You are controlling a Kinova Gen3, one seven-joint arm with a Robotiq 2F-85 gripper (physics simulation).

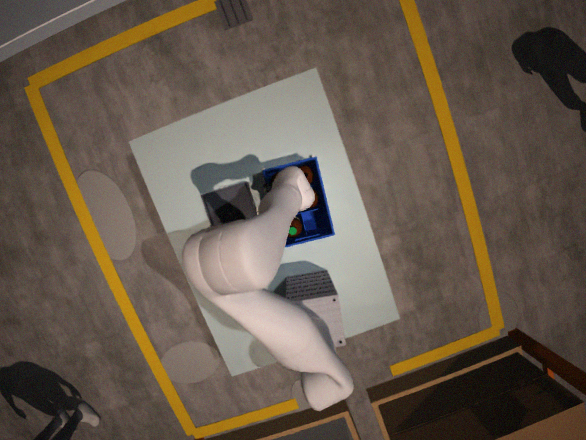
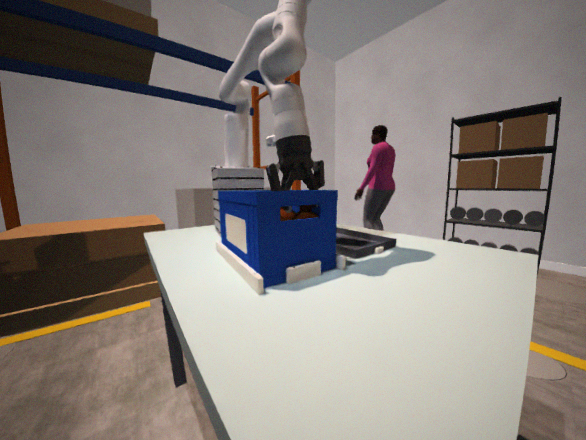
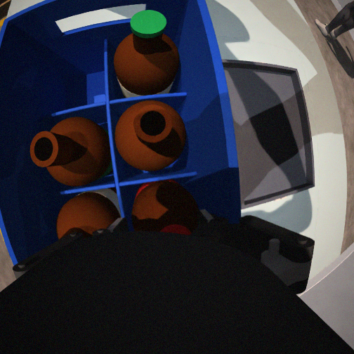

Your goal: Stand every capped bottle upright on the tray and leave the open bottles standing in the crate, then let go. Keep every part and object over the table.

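Places are measured from the arm's base along level axes (x down, y back, z left), in metres.
Where they show: gripper, fingertip midpoint: (image 2: 302, 209); arm's base at its link origin: (image 2: 236, 167).
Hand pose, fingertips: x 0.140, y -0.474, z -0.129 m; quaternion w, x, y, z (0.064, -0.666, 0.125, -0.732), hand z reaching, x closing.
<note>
Each offset is from my fingertips to the centre of the thing. Level surfaces: height alone.
The blue crate {dx +0.044, dy +0.087, dz -0.020 m} (image 1: 325, 200) (image 2: 300, 245) (image 3: 216, 90) stands on the table with brown bottles in its compartments. A green-capped bottle (image 3: 146, 62) stands in a far compartment. One open bottle (image 3: 131, 145) is in the middle compartment on the tray side; another open bottle (image 3: 75, 165) leans outward beside it. A red-capped bottle (image 3: 162, 207) is in the near compartment, its cap partly hidden by my gripper. Another bottle (image 3: 82, 217) beside it has its neck hidden. My gripper (image 2: 296, 186) (image 3: 162, 224) is open and empty, its fingers above the red-capped bottle. The dark tray {dx +0.119, dy +0.032, dz +0.241 m} (image 1: 227, 192) (image 2: 372, 248) (image 3: 307, 130) lies beside the crate; no bottle shows on it.
The table {dx +0.132 m} (image 1: 350, 260) (image 2: 380, 340) bears white strips (image 2: 240, 267) (image 2: 303, 272) along the crate's foot. The robot's pedestal (image 1: 325, 315) (image 2: 237, 179) stands behind the crate. A far crate compartment (image 3: 75, 65) is without a bottle. A person (image 2: 381, 165) stands beyond the table.
</note>
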